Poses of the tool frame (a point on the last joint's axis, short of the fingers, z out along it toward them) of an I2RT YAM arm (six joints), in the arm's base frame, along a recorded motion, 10 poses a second.
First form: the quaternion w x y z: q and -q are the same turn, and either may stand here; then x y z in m.
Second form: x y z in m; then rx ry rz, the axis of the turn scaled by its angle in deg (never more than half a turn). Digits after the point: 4 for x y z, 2 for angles.
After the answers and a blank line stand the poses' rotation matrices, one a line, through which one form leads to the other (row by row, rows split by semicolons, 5 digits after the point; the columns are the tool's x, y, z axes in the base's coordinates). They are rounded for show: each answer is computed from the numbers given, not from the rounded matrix.
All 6 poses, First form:
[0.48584 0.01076 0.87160 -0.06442 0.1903 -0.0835 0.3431]
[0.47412 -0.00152 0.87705 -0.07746 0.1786 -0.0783 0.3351]
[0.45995 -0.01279 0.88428 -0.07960 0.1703 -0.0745 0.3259]
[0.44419 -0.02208 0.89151 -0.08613 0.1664 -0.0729 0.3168]
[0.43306 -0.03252 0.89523 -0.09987 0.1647 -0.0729 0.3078]
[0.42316 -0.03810 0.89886 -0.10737 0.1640 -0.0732 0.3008]
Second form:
[0.1903 -0.0835 0.3431 1.50 121.52 -8.98]
[0.1786 -0.0783 0.3351 -0.21 122.92 -10.86]
[0.1703 -0.0745 0.3259 -1.80 124.72 -11.23]
[0.1664 -0.0729 0.3168 -3.14 126.63 -12.23]
[0.1647 -0.0729 0.3078 -4.64 127.80 -14.26]
[0.1640 -0.0732 0.3008 -5.46 128.90 -15.40]

-0.52768 0.08135 0.84554; -0.04384 0.99147 -0.12275; -0.84831 -0.10184 -0.51962
-0.55042 0.07078 0.83188; -0.07612 0.98800 -0.13443; -0.83141 -0.13731 -0.53842
-0.57657 0.05060 0.81548; -0.09584 0.98700 -0.12901; -0.81141 -0.15254 -0.56422
-0.60442 0.03715 0.79580; -0.11589 0.98419 -0.13396; -0.78820 -0.17319 -0.59055
-0.62281 0.02827 0.78186; -0.14472 0.97794 -0.15065; -0.76887 -0.20698 -0.60497
-0.63897 0.02238 0.76891; -0.15936 0.97404 -0.16078; -0.75255 -0.22527 -0.61881

